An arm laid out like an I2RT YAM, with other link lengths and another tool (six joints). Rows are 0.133 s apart.
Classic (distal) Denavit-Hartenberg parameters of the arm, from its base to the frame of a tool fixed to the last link. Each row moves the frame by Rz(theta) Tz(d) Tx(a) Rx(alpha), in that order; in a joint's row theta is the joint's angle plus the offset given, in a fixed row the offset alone. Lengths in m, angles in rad.
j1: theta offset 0; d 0.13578; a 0.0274; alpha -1.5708
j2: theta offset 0; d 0; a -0.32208; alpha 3.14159
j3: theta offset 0.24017; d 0; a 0.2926; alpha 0
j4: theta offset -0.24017; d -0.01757; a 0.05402; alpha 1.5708
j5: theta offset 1.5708; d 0.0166; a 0; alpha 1.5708
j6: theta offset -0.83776; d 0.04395; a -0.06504; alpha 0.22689
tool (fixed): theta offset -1.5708; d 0.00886; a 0; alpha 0
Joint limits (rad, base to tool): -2.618..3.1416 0..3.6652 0..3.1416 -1.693..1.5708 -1.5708..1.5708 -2.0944..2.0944
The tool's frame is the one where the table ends.
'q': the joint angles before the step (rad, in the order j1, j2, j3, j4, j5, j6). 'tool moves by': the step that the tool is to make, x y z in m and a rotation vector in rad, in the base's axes. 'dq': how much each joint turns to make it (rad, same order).
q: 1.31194, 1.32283, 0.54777, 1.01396, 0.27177, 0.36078
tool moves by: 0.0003, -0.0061, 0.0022, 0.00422, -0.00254, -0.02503
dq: -0.00016, -0.02984, -0.01391, -0.00907, 0.02381, -0.00761
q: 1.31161, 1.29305, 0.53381, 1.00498, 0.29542, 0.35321
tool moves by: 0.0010, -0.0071, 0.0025, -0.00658, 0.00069, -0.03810
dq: 0.00002, -0.03826, -0.01168, -0.02981, 0.03675, -0.01073
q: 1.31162, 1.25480, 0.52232, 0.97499, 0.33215, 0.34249
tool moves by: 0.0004, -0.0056, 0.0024, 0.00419, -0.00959, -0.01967
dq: -0.00114, -0.02805, -0.01055, -0.00656, 0.01595, -0.01325
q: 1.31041, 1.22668, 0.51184, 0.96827, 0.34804, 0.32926
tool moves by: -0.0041, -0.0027, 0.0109, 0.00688, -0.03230, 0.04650
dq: 0.00079, -0.02759, 0.02128, -0.02839, -0.05181, -0.01741
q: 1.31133, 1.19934, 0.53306, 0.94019, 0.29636, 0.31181
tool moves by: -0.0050, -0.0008, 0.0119, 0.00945, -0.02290, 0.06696
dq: 0.00026, -0.01627, 0.03103, -0.03218, -0.06955, -0.00042
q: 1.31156, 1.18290, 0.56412, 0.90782, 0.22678, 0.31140
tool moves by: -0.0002, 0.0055, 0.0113, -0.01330, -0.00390, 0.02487
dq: -0.00018, 0.00650, 0.05147, -0.05685, -0.02606, 0.00011
